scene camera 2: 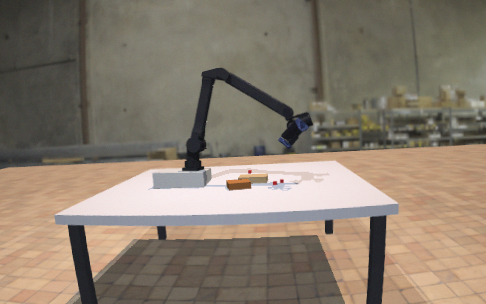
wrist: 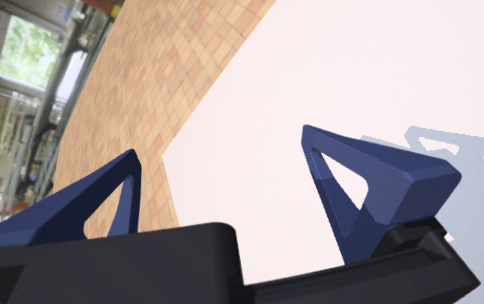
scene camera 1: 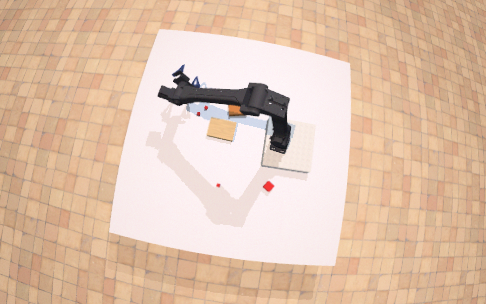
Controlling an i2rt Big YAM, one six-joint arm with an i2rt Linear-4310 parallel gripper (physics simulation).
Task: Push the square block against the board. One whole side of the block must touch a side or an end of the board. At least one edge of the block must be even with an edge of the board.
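Where they show: gripper, fingertip midpoint: (scene camera 2: pixel 294 138) (wrist: pixel 221 145) (scene camera 1: pixel 190 70); arm's base, link origin: (scene camera 2: pixel 193 170) (scene camera 1: pixel 280 140).
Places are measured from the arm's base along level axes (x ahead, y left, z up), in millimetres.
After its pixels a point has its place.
The square block (scene camera 1: pixel 235 111) {z -39, x 268, y -94 mm} (scene camera 2: pixel 238 185) {z -51, x 277, y -181 mm} is orange-brown and lies flat on the table; the arm hides part of it in scene camera 1. The board (scene camera 1: pixel 222 129) {z -39, x 303, y 24 mm} (scene camera 2: pixel 256 178) {z -46, x 334, y -29 mm} is a pale wooden slab lying flat beside it. A narrow gap shows between them in scene camera 1, so they look apart. My gripper (scene camera 1: pixel 188 75) {z 151, x 536, y -169 mm} (scene camera 2: pixel 285 144) (wrist: pixel 221 145) {z 151, x 536, y -169 mm} is open and empty, with blue fingers spread wide. It hangs high above the table, off to the side of the block and board. Neither the block nor the board shows in the wrist view.
Two small red cubes (scene camera 1: pixel 206 108) {z -56, x 426, y -68 mm} (scene camera 1: pixel 198 114) {z -56, x 456, y -22 mm} lie near the board. Another small red cube (scene camera 1: pixel 218 185) {z -54, x 235, y 308 mm} and a larger red cube (scene camera 1: pixel 268 186) {z -31, x -11, y 240 mm} lie on the board's other side. The arm stands on a pale base (scene camera 1: pixel 301 150) {z 2, x -124, y 13 mm} (scene camera 2: pixel 180 180) {z -33, x -25, y -128 mm}. The table edge (scene camera 2: pixel 225 217) {z -83, x 323, y -611 mm} is in view.
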